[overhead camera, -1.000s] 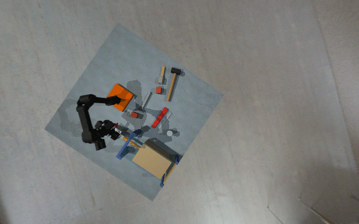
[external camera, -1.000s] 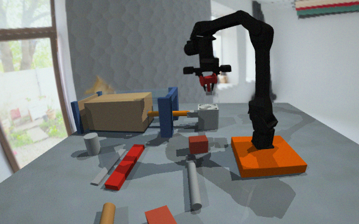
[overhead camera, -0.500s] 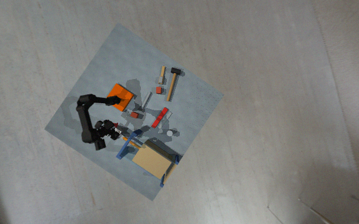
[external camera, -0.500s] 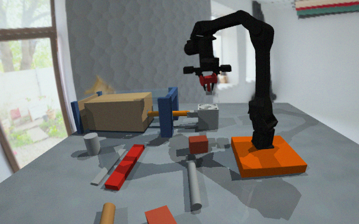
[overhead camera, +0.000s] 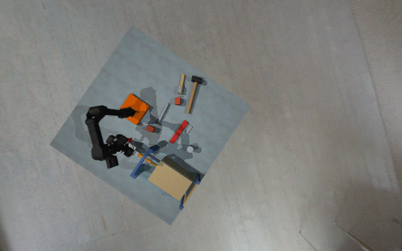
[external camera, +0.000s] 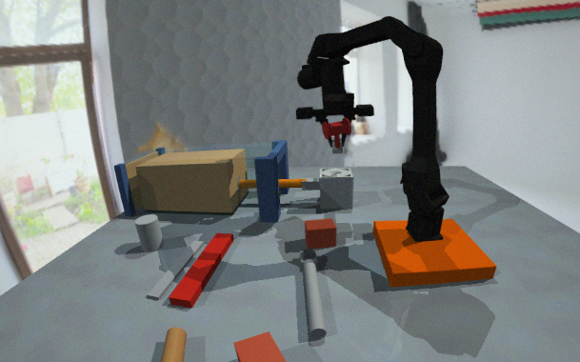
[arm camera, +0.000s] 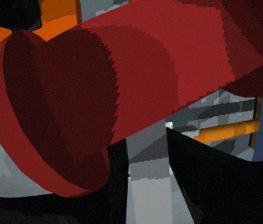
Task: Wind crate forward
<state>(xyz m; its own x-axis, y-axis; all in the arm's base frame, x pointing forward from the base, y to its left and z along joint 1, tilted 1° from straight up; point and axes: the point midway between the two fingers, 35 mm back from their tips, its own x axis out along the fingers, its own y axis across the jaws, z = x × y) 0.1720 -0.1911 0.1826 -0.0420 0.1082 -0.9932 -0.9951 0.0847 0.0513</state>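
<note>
My gripper tip is 1 cm to the left of the grey crank handle and 2 cm below it. Round my gripper tip: grey winch 2 cm behind, 8 cm to the right, 14 cm below; then red knob 4 cm to the left, 4 cm above; then frame 16 cm ahead, 8 cm to the right, 7 cm below.
</note>
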